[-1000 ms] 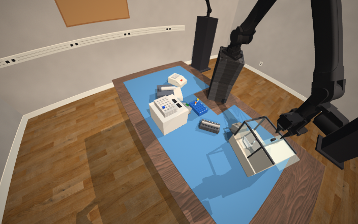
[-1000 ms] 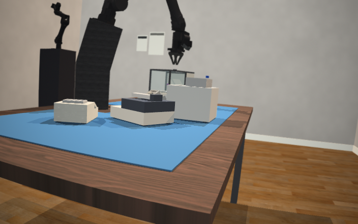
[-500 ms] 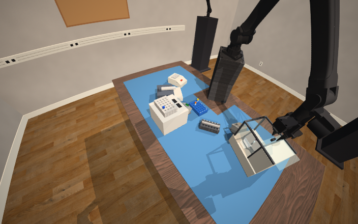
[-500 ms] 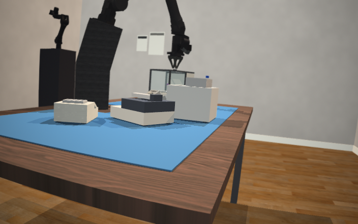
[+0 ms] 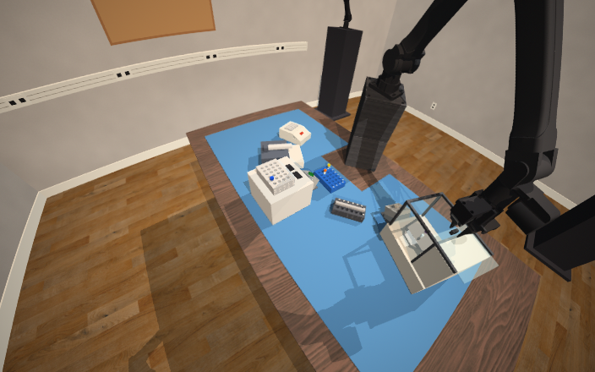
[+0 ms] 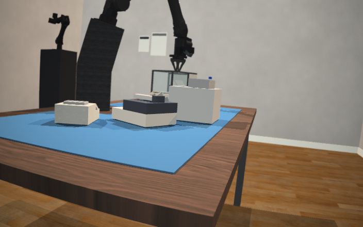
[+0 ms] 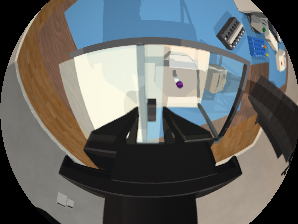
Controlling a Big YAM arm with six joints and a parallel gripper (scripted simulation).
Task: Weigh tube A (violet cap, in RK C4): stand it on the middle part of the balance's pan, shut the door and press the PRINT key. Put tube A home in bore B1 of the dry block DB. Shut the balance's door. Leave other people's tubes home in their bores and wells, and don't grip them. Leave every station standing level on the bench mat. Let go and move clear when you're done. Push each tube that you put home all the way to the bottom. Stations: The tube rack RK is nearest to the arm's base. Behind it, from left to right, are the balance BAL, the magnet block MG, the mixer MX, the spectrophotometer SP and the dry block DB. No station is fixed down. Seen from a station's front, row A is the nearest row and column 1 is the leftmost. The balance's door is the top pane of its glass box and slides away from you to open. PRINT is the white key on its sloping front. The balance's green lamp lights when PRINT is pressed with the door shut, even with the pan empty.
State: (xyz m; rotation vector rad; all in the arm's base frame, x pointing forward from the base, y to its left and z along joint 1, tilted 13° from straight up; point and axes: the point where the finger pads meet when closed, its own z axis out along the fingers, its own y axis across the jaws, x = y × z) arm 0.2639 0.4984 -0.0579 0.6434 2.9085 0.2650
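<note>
My gripper is now 1 cm short of the balance door, 2 cm to the right of it and 1 cm above it. From my hand the other things lie so: blue rack RK 1 cm behind, 49 cm to the right, 21 cm below; round white print key 8 cm behind, 19 cm to the right, 15 cm below; dark magnet block 5 cm ahead, 32 cm to the right, 20 cm below.
</note>
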